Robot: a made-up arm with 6 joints.
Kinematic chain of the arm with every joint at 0, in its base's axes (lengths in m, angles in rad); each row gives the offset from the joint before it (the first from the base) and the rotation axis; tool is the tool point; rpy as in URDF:
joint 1: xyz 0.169 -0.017 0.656 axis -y
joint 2: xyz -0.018 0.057 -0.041 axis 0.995 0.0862 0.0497
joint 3: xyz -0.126 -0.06 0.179 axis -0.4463 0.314 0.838
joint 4: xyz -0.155 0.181 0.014 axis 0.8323 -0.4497 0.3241
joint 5: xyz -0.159 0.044 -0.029 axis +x
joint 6: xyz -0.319 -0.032 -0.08 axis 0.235 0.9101 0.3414
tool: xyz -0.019 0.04 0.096 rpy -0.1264 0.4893 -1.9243
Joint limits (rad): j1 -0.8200..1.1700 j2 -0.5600..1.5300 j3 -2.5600..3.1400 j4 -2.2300..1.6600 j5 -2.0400..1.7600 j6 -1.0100..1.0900
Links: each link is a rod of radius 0.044 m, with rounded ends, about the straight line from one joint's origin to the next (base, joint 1, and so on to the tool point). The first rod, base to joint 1, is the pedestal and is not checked.
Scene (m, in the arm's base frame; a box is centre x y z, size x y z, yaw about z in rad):
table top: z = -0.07
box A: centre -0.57 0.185 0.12 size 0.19 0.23 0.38 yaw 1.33
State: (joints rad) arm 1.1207 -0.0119 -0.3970 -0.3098 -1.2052 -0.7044
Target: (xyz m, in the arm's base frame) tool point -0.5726 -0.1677 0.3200
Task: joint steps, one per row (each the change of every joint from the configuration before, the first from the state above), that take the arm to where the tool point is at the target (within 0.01 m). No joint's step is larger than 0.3 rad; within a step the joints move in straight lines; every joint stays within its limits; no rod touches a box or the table.
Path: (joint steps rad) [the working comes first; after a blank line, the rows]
Joints at the target: 0.9842 1.3488 -0.2823 -0.5807 -1.2594 -0.6295
Straight joint move there: touches box A.

1: -0.0719 0.2805 -0.1978 0.2080 0.1250 -0.1019
2: -0.0718 0.2805 -0.1978 0.2081 0.1250 -0.1018
3: -0.0719 0.2805 -0.1979 0.2080 0.1249 -0.1019
4: 0.0264 0.1731 0.2361 -0.2983 -0.1430 0.1268
5: 0.0263 0.1730 0.2360 -0.2984 -0.1431 0.1268
6: 0.0264 0.1731 0.2361 -0.2983 -0.1430 0.1269

